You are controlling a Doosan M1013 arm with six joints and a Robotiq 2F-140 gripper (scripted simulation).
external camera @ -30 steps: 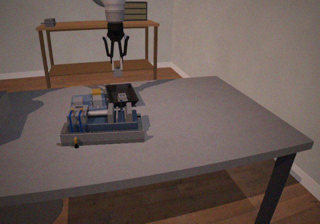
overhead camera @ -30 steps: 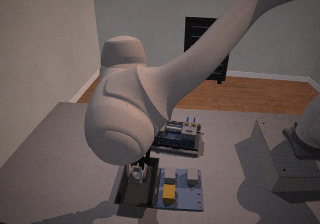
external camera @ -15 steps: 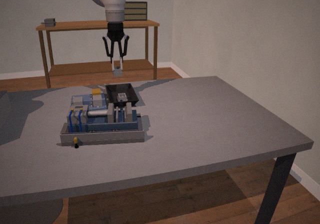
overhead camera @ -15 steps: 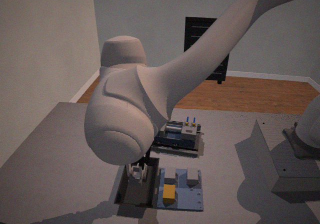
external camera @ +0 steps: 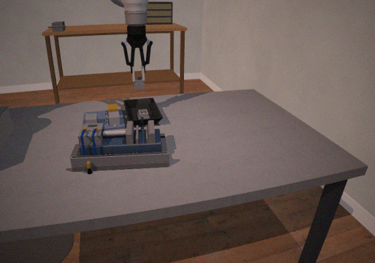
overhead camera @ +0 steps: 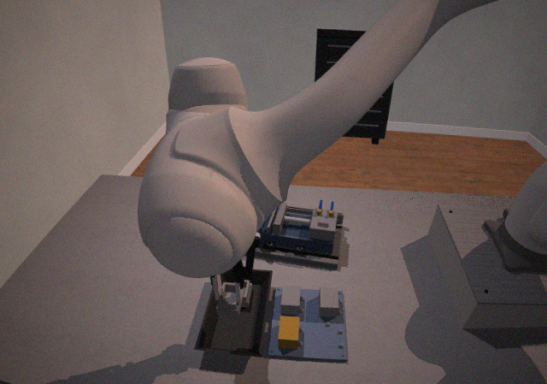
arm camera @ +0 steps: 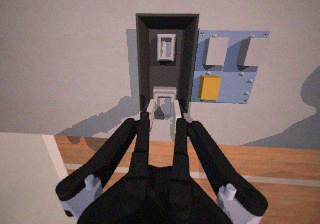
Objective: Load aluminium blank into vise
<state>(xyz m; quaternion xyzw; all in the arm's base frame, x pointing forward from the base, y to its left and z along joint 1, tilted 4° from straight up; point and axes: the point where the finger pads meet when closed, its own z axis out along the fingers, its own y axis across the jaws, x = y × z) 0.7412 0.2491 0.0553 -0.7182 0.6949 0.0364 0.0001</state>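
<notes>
My gripper is now 16 cm above the brass blank, 12 cm past it and 1 cm to the left of it. Round my hand: blue vise: 34 cm to the right, 14 cm below, 9 cm behind; then aluminium blank: 16 cm below, 12 cm behind, 10 cm to the right; then infeed plate: 18 cm below, 16 cm behind, 6 cm to the right.
</notes>
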